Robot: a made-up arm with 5 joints. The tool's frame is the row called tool. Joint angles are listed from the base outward.
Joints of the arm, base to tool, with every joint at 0 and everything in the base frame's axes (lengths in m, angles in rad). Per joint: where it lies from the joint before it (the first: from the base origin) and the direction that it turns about. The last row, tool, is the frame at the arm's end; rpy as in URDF.
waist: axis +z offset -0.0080 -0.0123 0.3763
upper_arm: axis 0 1 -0.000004 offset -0.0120 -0.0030 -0.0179
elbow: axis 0 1 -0.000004 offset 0.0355 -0.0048 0.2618
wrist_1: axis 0 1 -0.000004 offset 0.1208 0.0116 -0.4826
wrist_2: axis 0 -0.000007 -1 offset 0.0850 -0.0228 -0.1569
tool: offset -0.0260 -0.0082 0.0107 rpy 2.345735 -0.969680 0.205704
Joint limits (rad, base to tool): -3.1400..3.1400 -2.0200..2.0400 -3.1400..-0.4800 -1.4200..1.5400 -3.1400..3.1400
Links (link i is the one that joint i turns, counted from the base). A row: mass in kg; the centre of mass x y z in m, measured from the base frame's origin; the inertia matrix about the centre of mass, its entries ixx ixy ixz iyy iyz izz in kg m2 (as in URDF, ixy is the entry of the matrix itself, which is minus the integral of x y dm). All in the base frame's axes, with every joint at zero. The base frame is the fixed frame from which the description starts. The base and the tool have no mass.
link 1: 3.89; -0.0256 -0.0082 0.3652; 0.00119 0 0 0.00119 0 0.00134
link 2: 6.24; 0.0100 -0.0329 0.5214; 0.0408 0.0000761 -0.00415 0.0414 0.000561 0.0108
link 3: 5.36; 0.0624 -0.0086 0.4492; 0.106 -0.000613 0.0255 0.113 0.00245 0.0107
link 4: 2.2; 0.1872 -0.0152 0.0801; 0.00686 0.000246 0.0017 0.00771 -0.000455 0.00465
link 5: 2.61; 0.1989 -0.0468 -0.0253; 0.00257 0 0 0.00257 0 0.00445
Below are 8 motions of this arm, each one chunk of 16 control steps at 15 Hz.
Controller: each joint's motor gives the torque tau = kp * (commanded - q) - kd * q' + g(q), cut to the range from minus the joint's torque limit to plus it. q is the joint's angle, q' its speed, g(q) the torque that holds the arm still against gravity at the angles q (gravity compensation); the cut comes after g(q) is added. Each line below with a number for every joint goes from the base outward.
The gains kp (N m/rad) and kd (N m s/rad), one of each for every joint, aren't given. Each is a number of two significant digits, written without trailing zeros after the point. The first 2 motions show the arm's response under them.
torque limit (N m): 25 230 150 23 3
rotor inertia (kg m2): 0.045 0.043 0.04 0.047 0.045
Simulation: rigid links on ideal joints. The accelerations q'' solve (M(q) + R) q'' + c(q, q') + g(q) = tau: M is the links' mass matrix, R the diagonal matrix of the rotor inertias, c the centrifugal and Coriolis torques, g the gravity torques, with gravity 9.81 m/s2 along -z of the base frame. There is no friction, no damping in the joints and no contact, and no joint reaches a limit. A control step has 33 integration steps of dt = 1/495 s. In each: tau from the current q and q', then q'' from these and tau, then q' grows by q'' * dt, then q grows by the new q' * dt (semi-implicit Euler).
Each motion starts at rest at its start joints. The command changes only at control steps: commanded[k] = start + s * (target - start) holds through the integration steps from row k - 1 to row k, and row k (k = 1, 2, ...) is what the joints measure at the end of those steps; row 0 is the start. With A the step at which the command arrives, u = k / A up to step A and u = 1 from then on. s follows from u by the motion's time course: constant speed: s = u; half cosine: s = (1 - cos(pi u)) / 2; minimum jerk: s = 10 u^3 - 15 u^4 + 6 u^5; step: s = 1 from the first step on.
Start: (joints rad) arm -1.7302 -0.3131 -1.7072 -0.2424 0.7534
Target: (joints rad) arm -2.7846 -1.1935 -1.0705 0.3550 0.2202
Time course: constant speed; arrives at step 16
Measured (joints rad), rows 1 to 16:
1: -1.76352 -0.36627 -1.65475 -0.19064 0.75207
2: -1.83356 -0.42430 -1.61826 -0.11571 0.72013
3: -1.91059 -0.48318 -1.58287 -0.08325 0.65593
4: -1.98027 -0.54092 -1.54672 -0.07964 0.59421
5: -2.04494 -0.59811 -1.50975 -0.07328 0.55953
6: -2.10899 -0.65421 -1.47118 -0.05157 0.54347
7: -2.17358 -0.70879 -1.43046 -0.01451 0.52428
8: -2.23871 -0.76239 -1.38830 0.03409 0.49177
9: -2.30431 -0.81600 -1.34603 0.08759 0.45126
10: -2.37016 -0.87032 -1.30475 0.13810 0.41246
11: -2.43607 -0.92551 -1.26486 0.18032 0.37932
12: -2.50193 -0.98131 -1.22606 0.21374 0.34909
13: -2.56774 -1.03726 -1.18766 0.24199 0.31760
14: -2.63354 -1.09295 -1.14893 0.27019 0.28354
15: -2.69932 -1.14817 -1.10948 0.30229 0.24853
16: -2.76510 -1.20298 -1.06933 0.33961 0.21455
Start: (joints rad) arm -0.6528 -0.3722 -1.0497 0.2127 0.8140
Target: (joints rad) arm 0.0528 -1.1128 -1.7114 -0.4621 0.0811
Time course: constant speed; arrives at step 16
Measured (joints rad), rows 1 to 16:
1: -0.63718 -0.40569 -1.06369 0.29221 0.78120
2: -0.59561 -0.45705 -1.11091 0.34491 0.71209
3: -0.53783 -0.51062 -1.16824 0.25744 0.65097
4: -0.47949 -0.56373 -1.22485 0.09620 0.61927
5: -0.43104 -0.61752 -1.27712 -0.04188 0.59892
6: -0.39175 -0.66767 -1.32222 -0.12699 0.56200
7: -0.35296 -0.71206 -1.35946 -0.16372 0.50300
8: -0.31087 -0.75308 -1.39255 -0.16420 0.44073
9: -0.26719 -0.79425 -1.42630 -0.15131 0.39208
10: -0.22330 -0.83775 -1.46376 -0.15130 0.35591
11: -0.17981 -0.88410 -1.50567 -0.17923 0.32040
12: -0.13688 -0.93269 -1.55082 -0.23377 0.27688
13: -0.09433 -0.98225 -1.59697 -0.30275 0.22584
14: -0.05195 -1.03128 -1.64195 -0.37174 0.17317
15: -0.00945 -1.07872 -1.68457 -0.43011 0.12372
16: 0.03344 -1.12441 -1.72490 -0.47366 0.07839
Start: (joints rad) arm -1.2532 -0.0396 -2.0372 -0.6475 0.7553
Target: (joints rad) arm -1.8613 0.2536 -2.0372 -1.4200 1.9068
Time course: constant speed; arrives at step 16
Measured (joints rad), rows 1 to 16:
1: -1.27274 -0.02550 -2.04354 -0.68452 0.79850
2: -1.31163 -0.00474 -2.04081 -0.74999 0.89135
3: -1.35389 0.01798 -2.03542 -0.80166 0.98891
4: -1.39333 0.03902 -2.03201 -0.83151 1.06399
5: -1.43110 0.05777 -2.03144 -0.85812 1.12225
6: -1.46904 0.07515 -2.03255 -0.89811 1.18225
7: -1.50746 0.09213 -2.03414 -0.95303 1.25376
8: -1.54583 0.10928 -2.03550 -1.01441 1.33312
9: -1.58379 0.12699 -2.03620 -1.07337 1.41178
10: -1.62146 0.14542 -2.03608 -1.12549 1.48507
11: -1.65913 0.16439 -2.03534 -1.17100 1.55407
12: -1.69698 0.18347 -2.03447 -1.21307 1.62233
13: -1.73503 0.20223 -2.03397 -1.25561 1.69232
14: -1.77321 0.22049 -2.03404 -1.30129 1.76437
15: -1.81140 0.23839 -2.03451 -1.35056 1.83754
16: -1.84952 0.25628 -2.03499 -1.40192 1.91084

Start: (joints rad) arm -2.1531 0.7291 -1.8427 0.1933 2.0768
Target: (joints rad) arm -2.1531 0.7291 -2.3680 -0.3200 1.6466
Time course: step
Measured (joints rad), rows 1 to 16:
1: -2.15269 0.87210 -2.17335 0.34712 1.82923
2: -2.15082 0.78482 -2.29871 0.27353 1.47895
3: -2.15063 0.69656 -2.40797 -0.13418 1.31766
4: -2.15450 0.64586 -2.46992 -0.62617 1.45246
5: -2.15827 0.64155 -2.47313 -0.89743 1.77879
6: -2.15683 0.68339 -2.42578 -0.86424 2.00742
7: -2.15351 0.73176 -2.37070 -0.55845 2.02250
8: -2.15035 0.75692 -2.33737 -0.17368 1.76025
9: -2.14824 0.76796 -2.31895 0.03310 1.47096
10: -2.14887 0.76685 -2.31978 0.03633 1.33454
11: -2.15219 0.75056 -2.34043 -0.07308 1.37857
12: -2.15638 0.72782 -2.36900 -0.23180 1.58823
13: -2.15795 0.70951 -2.39178 -0.39039 1.76780
14: -2.15639 0.70261 -2.40036 -0.49967 1.79465
15: -2.15345 0.70833 -2.39387 -0.52110 1.71630
16: -2.15120 0.72127 -2.37860 -0.45141 1.63522

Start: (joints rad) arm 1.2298 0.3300 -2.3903 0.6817 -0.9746
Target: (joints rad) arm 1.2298 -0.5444 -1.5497 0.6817 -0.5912
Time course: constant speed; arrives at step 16
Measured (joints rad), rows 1 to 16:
1: 1.23031 0.28088 -2.32996 0.69638 -0.96623
2: 1.23073 0.22287 -2.27930 0.73638 -0.93181
3: 1.23061 0.16340 -2.23188 0.74037 -0.88859
4: 1.23005 0.10549 -2.18368 0.70898 -0.86002
5: 1.22949 0.04892 -2.13380 0.67337 -0.84896
6: 1.22921 -0.00669 -2.08221 0.65439 -0.83991
7: 1.22919 -0.06111 -2.02882 0.65379 -0.81958
8: 1.22934 -0.11445 -1.97392 0.66516 -0.78835
9: 1.22956 -0.16748 -1.91852 0.68154 -0.75507
10: 1.22976 -0.22108 -1.86380 0.69634 -0.72663
11: 1.22985 -0.27571 -1.81047 0.70412 -0.70355
12: 1.22979 -0.33120 -1.75844 0.70274 -0.68267
13: 1.22965 -0.38706 -1.70707 0.69435 -0.66130
14: 1.22952 -0.44278 -1.65558 0.68389 -0.63873
15: 1.22943 -0.49801 -1.60342 0.67627 -0.61532
16: 1.22942 -0.55269 -1.55043 0.67408 -0.59137

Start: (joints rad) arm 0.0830 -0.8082 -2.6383 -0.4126 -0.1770
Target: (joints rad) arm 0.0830 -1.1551 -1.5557 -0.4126 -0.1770
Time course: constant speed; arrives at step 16
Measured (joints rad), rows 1 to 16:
1: 0.08286 -0.83721 -2.57973 -0.43924 -0.18177
2: 0.08245 -0.85930 -2.51302 -0.46541 -0.18817
3: 0.08219 -0.87690 -2.44062 -0.46583 -0.18990
4: 0.08234 -0.89373 -2.36681 -0.43593 -0.18367
5: 0.08282 -0.91195 -2.29432 -0.39634 -0.17347
6: 0.08330 -0.93222 -2.22420 -0.37023 -0.16642
7: 0.08353 -0.95457 -2.15662 -0.36617 -0.16620
8: 0.08344 -0.97849 -2.09105 -0.37958 -0.17115
9: 0.08316 -1.00292 -2.02617 -0.40094 -0.17713
10: 0.08286 -1.02664 -1.96049 -0.42066 -0.18099
11: 0.08267 -1.04901 -1.89310 -0.43145 -0.18187
12: 0.08266 -1.07012 -1.82408 -0.43057 -0.18045
13: 0.08279 -1.09063 -1.75417 -0.42061 -0.17792
14: 0.08299 -1.11128 -1.68432 -0.40773 -0.17543
15: 0.08314 -1.13255 -1.61524 -0.39816 -0.17387
16: 0.08319 -1.15457 -1.54718 -0.39535 -0.17366

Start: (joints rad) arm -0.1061 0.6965 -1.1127 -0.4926 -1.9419
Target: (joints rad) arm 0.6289 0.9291 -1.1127 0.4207 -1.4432
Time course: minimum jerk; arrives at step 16
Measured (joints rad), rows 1 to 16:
1: -0.10571 0.69691 -1.11295 -0.49252 -1.94121
2: -0.10250 0.69959 -1.11430 -0.49102 -1.93605
3: -0.09117 0.70633 -1.11648 -0.48238 -1.92055
4: -0.06531 0.71845 -1.11866 -0.45686 -1.89136
5: -0.01997 0.73638 -1.12025 -0.40494 -1.85004
6: 0.04639 0.75951 -1.12102 -0.32296 -1.80122
7: 0.13126 0.78643 -1.12073 -0.21620 -1.74920
8: 0.22841 0.81525 -1.11921 -0.09619 -1.69626
9: 0.32893 0.84387 -1.11663 0.02570 -1.64309
10: 0.42304 0.87035 -1.11355 0.14174 -1.59034
11: 0.50259 0.89315 -1.11048 0.24682 -1.53994
12: 0.56305 0.91119 -1.10778 0.33639 -1.49541
13: 0.60389 0.92376 -1.10581 0.40568 -1.46100
14: 0.62728 0.93071 -1.10503 0.45034 -1.43995
15: 0.63664 0.93271 -1.10578 0.46831 -1.43265
16: 0.63629 0.93151 -1.10817 0.46216 -1.43560

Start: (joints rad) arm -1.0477 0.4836 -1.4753 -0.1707 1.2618
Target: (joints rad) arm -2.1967 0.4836 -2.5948 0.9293 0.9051
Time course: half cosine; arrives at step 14
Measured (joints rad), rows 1 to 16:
1: -1.05038 0.48634 -1.48693 -0.15099 1.25989
2: -1.06408 0.49092 -1.52445 -0.08696 1.25220
3: -1.09897 0.49317 -1.59000 0.00985 1.23588
4: -1.15961 0.49285 -1.68068 0.10926 1.20975
5: -1.24775 0.49053 -1.79114 0.19582 1.17786
6: -1.36441 0.48691 -1.91465 0.27200 1.14456
7: -1.50997 0.48328 -2.04336 0.34733 1.10975
8: -1.67963 0.48100 -2.16930 0.43097 1.06767
9: -1.85637 0.48035 -2.28601 0.52892 1.01152
10: -2.01968 0.48019 -2.38978 0.63859 0.94878
11: -2.15707 0.47918 -2.47776 0.74432 0.89945
12: -2.26256 0.47678 -2.54639 0.82607 0.87524
13: -2.32983 0.47353 -2.59155 0.87141 0.86983
14: -2.35289 0.47086 -2.60930 0.87843 0.87188
15: -2.32866 0.47328 -2.60740 0.86823 0.87483
16: -2.26305 0.48119 -2.59879 0.87518 0.87999

